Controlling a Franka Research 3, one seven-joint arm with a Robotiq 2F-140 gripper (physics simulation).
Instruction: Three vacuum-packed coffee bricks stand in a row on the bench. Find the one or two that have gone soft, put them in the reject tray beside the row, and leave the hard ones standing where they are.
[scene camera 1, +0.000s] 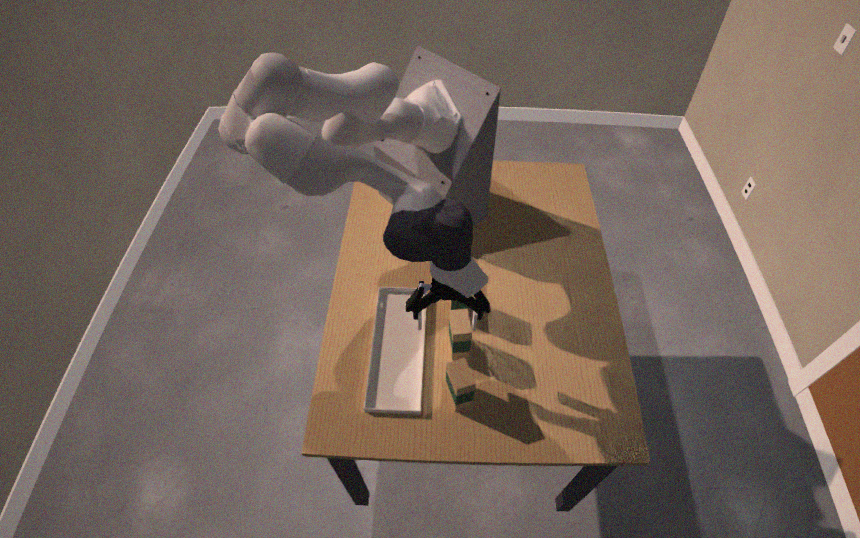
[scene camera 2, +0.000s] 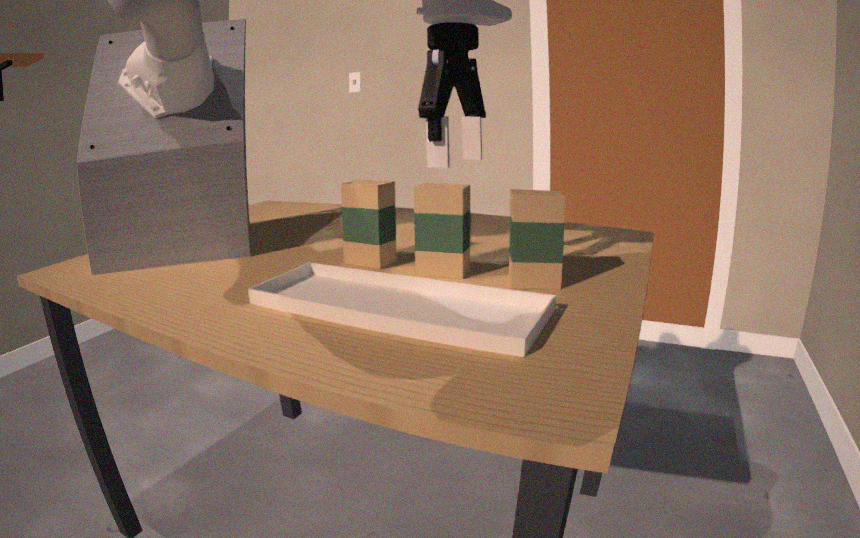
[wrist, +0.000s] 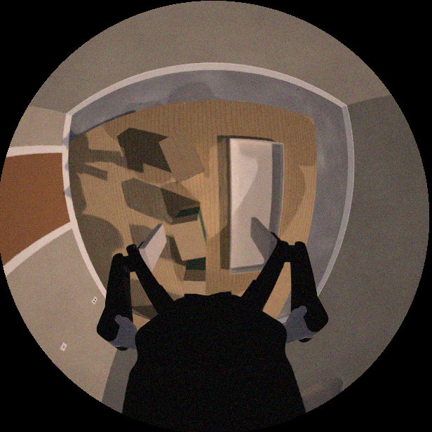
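Three upright tan coffee bricks with green bands stand in a row. The brick nearest the robot base (scene camera 1: 459, 305) (scene camera 2: 368, 225) (wrist: 195, 275) is partly hidden by my gripper in scene camera 1 and the wrist view. The middle brick (scene camera 1: 460, 331) (scene camera 2: 442, 232) (wrist: 190, 240) stands beside it. The far-end brick (scene camera 1: 461, 379) (scene camera 2: 536, 241) (wrist: 182, 157) is turned slightly. The long white reject tray (scene camera 1: 375, 355) (scene camera 2: 393, 322) (wrist: 278, 190) lies beside the row, empty. My gripper (scene camera 1: 447, 319) (scene camera 2: 454, 161) (wrist: 207, 229) is open and empty, pointing down above the bricks' tops. Looks alone do not tell soft from hard.
The grey block (scene camera 1: 475, 158) (scene camera 2: 164, 209) under the arm stands at one end of the wooden bench (scene camera 1: 355, 437) (scene camera 2: 355, 393) (wrist: 300, 135). Shadows of the arm and bricks fall across the bench. The tray's long side runs parallel to the row, with a narrow gap between them.
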